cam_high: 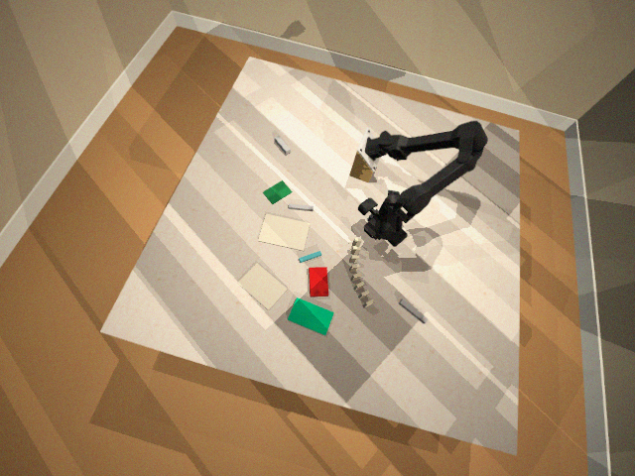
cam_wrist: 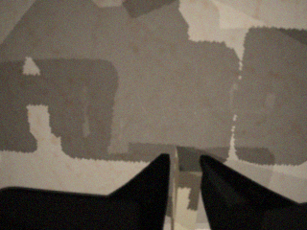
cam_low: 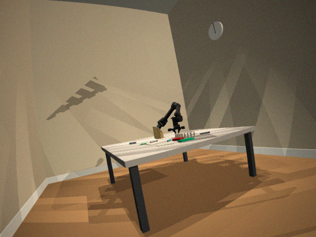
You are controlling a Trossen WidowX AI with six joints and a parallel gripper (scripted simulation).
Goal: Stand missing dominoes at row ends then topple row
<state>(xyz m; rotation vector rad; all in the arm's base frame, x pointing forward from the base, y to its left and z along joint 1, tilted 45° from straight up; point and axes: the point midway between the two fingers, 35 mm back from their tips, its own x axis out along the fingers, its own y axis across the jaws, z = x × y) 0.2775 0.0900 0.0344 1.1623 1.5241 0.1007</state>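
Now: the grey bar 260 mm ahead of my gripper tip and 170 mm to the left of it. The rest, counted from my gripper tip: red block (240 mm ahead, 160 mm to the right); then teal bar (160 mm ahead, 210 mm to the right); then bright green card (350 mm ahead, 160 mm to the right).
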